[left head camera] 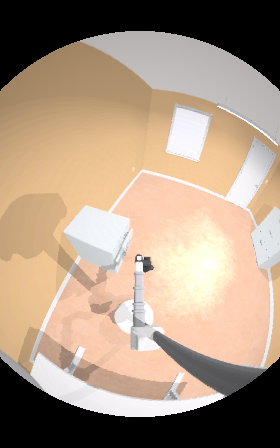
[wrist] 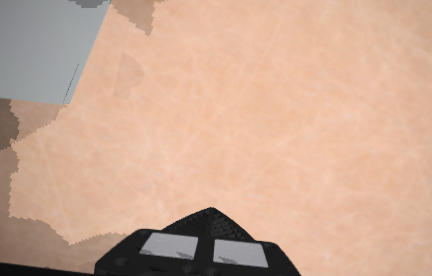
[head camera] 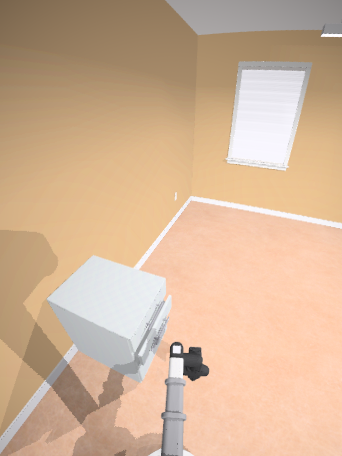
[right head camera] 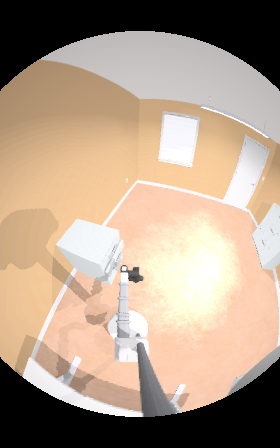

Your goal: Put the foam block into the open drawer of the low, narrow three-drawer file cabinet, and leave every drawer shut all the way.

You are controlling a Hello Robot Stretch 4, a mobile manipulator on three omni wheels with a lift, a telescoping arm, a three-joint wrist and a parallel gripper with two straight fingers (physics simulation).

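Places are measured from the robot's base along level axes (x left, y back, z up), in metres.
Where they show: gripper, fingertip midpoint: (left head camera: 144, 271) (wrist: 210, 227) (head camera: 192, 378) (right head camera: 135, 281).
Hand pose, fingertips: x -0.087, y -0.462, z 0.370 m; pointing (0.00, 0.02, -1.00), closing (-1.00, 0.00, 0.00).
Note:
After its pixels a point has its place.
A pale grey file cabinet (head camera: 107, 300) {x 0.392, y -0.737, z 0.617 m} (left head camera: 97, 232) {x 0.375, y -0.725, z 0.617 m} (right head camera: 89, 245) {x 0.345, y -0.717, z 0.617 m} stands against the left wall; its near corner shows at the top left of the wrist view (wrist: 45, 55) {x 0.192, y -0.603, z 0.121 m}. A drawer front (head camera: 161, 320) {x 0.100, y -0.757, z 0.425 m} stands slightly out from the cabinet's right-hand face; the inside of the drawer does not show. My gripper (wrist: 210, 227) {x -0.087, y -0.462, z 0.370 m} is shut, its fingertips together with nothing visible between them. In the head view, its black body hangs to the right of the wrist, in front of the cabinet and apart from it. The foam block does not show in these frames.
Another pale cabinet (left head camera: 270, 240) {x -2.675, y -0.708, z 0.516 m} (right head camera: 270, 237) {x -2.697, y -0.771, z 0.480 m} with handles stands at the right wall. A white surface on legs (left head camera: 65, 377) (right head camera: 45, 375) is at the bottom left of both side head views. A door (left head camera: 251, 172) {x -3.008, y -2.451, z 1.148 m} (right head camera: 248, 172) {x -3.074, y -2.430, z 1.141 m} and a window (head camera: 270, 115) {x -1.162, y -3.088, z 1.449 m} are in the far wall.

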